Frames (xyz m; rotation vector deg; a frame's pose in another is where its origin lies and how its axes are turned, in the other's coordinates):
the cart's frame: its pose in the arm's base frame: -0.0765 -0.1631 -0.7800 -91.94 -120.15 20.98
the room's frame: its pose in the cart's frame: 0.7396 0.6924 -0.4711 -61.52 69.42 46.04
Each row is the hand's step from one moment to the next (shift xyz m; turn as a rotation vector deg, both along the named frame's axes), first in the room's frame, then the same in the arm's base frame.
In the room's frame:
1: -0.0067 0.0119 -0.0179 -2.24 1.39 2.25
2: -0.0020 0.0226 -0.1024 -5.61 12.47 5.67
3: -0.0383 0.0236 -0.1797 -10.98 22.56 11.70
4: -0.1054 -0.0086 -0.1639 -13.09 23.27 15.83
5: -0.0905 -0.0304 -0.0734 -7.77 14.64 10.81
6: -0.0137 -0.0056 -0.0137 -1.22 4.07 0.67
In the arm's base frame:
1: -0.0089 -0.0207 -0.0009 1.46 -0.06 -3.14
2: -0.0613 -0.0776 0.0350 8.75 -7.42 -9.35
3: -0.1310 -0.1269 0.0326 16.52 -12.68 -18.24
4: -0.1656 -0.0988 -0.0291 19.00 -11.09 -21.89
5: -0.1071 -0.0273 -0.0478 12.75 -6.44 -13.69
6: -0.0186 -0.0048 -0.0061 2.27 -3.04 -2.03

